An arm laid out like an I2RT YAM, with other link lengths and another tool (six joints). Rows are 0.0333 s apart.
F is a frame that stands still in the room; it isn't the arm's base.
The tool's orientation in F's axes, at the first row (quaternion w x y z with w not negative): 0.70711, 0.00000, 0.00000, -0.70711
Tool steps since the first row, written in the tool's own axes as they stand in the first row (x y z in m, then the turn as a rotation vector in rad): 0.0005, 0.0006, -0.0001, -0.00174, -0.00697, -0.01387; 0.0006, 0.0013, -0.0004, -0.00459, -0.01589, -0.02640; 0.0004, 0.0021, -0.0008, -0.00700, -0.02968, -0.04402; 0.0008, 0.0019, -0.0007, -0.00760, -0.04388, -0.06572; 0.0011, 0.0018, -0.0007, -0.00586, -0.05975, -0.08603; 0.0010, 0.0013, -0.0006, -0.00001, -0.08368, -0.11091; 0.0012, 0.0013, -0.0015, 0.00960, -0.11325, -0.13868; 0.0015, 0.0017, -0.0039, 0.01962, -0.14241, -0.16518; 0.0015, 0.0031, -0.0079, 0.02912, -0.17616, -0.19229; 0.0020, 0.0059, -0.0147, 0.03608, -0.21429, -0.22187; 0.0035, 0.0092, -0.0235, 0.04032, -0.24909, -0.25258; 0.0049, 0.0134, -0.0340, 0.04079, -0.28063, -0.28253
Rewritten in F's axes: 0.0006, -0.0005, -0.0001, -0.00697, 0.00174, -0.01387; 0.0013, -0.0006, -0.0004, -0.01589, 0.00459, -0.02640; 0.0021, -0.0004, -0.0008, -0.02968, 0.00700, -0.04402; 0.0019, -0.0008, -0.0007, -0.04388, 0.00760, -0.06572; 0.0018, -0.0011, -0.0007, -0.05975, 0.00586, -0.08603; 0.0013, -0.0010, -0.0006, -0.08368, 0.00001, -0.11091; 0.0013, -0.0012, -0.0015, -0.11325, -0.00960, -0.13868; 0.0017, -0.0015, -0.0039, -0.14241, -0.01962, -0.16518; 0.0031, -0.0015, -0.0079, -0.17616, -0.02912, -0.19229; 0.0059, -0.0020, -0.0147, -0.21429, -0.03608, -0.22187; 0.0092, -0.0035, -0.0235, -0.24909, -0.04032, -0.25258; 0.0134, -0.0049, -0.0340, -0.28063, -0.04079, -0.28253
